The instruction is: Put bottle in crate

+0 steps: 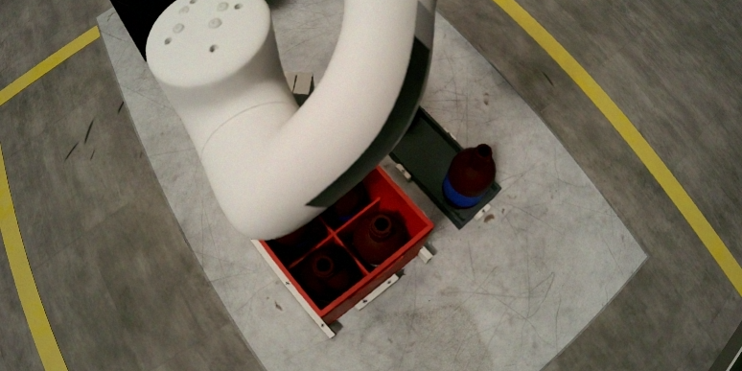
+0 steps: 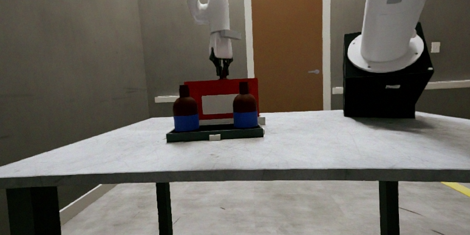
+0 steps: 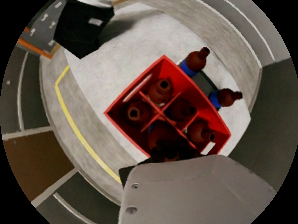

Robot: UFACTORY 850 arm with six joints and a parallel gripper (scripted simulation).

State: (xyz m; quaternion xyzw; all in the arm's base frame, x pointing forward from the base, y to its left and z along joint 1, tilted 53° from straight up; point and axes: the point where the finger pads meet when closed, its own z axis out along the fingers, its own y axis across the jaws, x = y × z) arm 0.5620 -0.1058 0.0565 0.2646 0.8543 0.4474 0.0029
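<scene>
Now: hand 13 cm above the crate, 4 cm to the right of it and 1 cm past it. Round my hand: dark grey tray 26 cm to the left, 20 cm below, 6 cm behind.
</scene>
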